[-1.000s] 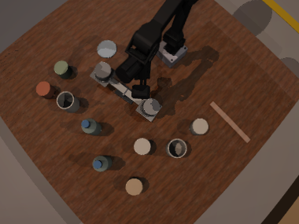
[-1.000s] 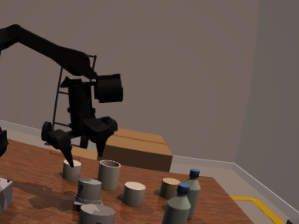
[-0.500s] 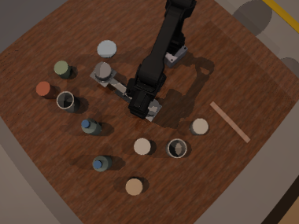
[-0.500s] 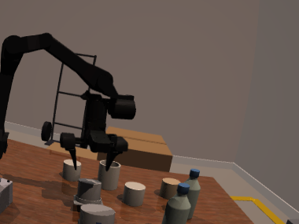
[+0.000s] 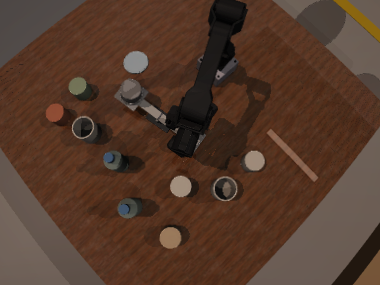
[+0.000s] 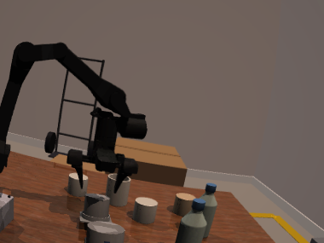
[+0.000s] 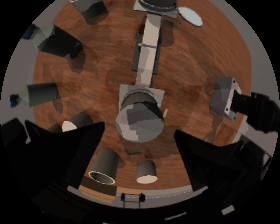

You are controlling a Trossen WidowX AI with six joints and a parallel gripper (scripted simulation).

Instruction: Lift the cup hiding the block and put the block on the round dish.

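My gripper tip is now 70 mm above the pale green block. From my gripper tip the other things lie so: small balance 140 mm to the right, 90 mm below, 10 mm ahead; round pale blue dish 370 mm to the right, 110 mm below, 110 mm behind.
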